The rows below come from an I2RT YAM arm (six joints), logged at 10 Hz.
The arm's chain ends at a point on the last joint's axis. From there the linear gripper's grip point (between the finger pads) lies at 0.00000 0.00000 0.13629 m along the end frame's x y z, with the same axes.
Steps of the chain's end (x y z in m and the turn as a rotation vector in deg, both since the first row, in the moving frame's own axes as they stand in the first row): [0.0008, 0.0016, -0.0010, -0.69, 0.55, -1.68]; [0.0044, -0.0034, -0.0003, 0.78, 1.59, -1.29]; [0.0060, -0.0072, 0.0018, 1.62, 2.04, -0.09]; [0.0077, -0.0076, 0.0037, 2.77, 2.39, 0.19]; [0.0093, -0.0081, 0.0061, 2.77, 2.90, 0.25]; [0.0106, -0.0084, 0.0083, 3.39, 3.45, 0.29]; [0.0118, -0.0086, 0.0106, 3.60, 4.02, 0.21]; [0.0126, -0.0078, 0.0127, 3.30, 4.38, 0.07]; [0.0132, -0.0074, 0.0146, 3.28, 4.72, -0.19]
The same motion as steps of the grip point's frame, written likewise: [0.0021, 0.0032, -0.0010, -0.69, 0.55, -1.68]; [0.0082, -0.0053, -0.0004, 0.78, 1.59, -1.29]; [0.0108, -0.0111, 0.0017, 1.62, 2.04, -0.09]; [0.0134, -0.0142, 0.0034, 2.77, 2.39, 0.19]; [0.0162, -0.0147, 0.0058, 2.77, 2.90, 0.25]; [0.0188, -0.0164, 0.0078, 3.39, 3.45, 0.29]; [0.0214, -0.0171, 0.0100, 3.60, 4.02, 0.21]; [0.0230, -0.0156, 0.0121, 3.30, 4.38, 0.07]; [0.0244, -0.0152, 0.0139, 3.28, 4.72, -0.19]
